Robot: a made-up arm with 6 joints.
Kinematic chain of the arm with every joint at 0, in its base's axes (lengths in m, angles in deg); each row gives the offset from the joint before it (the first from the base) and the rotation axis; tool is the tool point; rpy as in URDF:
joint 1: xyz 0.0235 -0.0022 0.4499 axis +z
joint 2: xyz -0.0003 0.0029 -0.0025 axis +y
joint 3: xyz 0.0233 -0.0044 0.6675 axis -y
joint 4: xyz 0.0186 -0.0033 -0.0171 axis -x
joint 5: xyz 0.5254 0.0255 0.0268 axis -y
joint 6: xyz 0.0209 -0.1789 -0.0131 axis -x
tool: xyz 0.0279 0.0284 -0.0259 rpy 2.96 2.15 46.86
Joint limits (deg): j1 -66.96..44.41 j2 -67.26..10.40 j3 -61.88..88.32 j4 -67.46..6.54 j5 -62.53..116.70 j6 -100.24..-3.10
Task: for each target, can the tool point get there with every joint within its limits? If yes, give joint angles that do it. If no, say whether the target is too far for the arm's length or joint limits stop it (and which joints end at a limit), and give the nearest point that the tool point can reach.
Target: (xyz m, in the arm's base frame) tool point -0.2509 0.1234 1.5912
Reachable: yes | joints -48.45 -35.78 49.12 -29.09 26.89 -37.75
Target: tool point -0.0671 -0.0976 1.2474
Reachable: yes | joints -35.14 -48.38 -17.15 -0.68 40.32 -83.76
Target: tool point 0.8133 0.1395 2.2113
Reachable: no: too far | nearest point 0.4768 0.0791 1.6332 | short by 0.672 m
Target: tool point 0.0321 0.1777 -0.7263
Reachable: no: joint limits stop it (at a limit: joint 1, joint 2, joint 3, joint 4, joint 6) | nearest point 0.2124 0.0978 0.4865 | short by 1.229 m
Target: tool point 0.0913 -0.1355 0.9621
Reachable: yes | joints -23.49 -48.75 -32.80 -53.64 -29.17 -92.70
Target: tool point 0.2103 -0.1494 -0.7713
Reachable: no: joint limits stop it (at a limit: joint 2, joint 3, joint 4, joint 6) | nearest point 0.1971 -0.1390 0.4857 | short by 1.257 m
